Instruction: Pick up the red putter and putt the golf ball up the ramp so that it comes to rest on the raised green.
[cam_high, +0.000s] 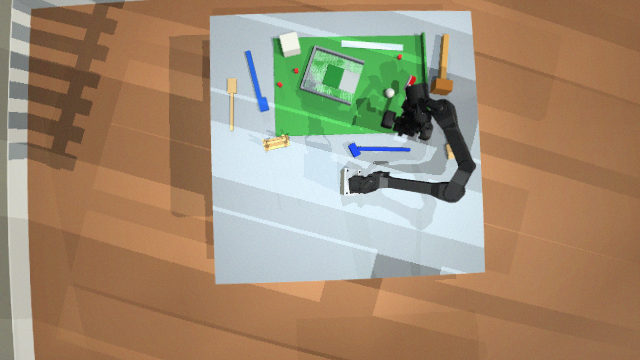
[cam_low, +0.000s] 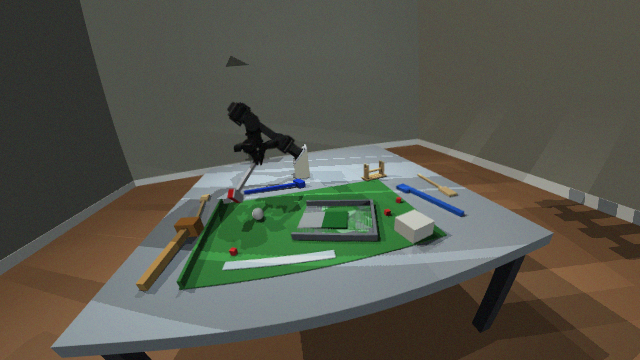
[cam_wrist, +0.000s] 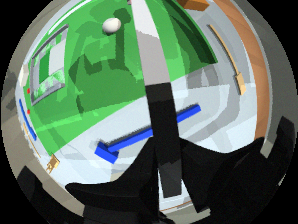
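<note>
Now: the blue putter 130 mm below my gripper tip, 50 mm to the left of it and 50 mm behind it. From my gripper tip the other things lie so: white golf ball (210 mm ahead, 120 mm below, 30 mm to the right); then low green wall (250 mm ahead, 220 mm to the right, 130 mm below); then green mat (280 mm ahead, 140 mm to the left, 140 mm below).
</note>
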